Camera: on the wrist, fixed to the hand. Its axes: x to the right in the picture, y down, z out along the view.
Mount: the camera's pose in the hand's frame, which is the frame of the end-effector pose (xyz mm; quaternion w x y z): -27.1 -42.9 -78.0 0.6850 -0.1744 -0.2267 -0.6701
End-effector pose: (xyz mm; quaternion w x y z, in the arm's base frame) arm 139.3 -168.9 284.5 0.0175 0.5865 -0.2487 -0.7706
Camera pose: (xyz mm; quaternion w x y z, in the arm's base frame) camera 230.3 -151.0 276.7 0.4585 -0.3907 -0.3531 0.7159
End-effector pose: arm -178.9 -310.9 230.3 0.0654 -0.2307 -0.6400 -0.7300
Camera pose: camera -191.4 -384.2 174.3 0.6297 -0.0939 0.4805 0.6032
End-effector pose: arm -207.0 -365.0 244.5 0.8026 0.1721 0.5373 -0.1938
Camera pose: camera -299.8 -360.9 238.4 0.5717 -0.4260 0.3352 -0.6159
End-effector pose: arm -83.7 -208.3 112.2 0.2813 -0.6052 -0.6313 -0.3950
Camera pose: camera -132.6 -286.5 124.1 0.3207 0.1301 0.8329 0.4320
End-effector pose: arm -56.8 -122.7 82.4 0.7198 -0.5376 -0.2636 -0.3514
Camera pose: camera -107.2 -199.0 65.1 0.1041 -0.3968 -0.6427 -0.6471
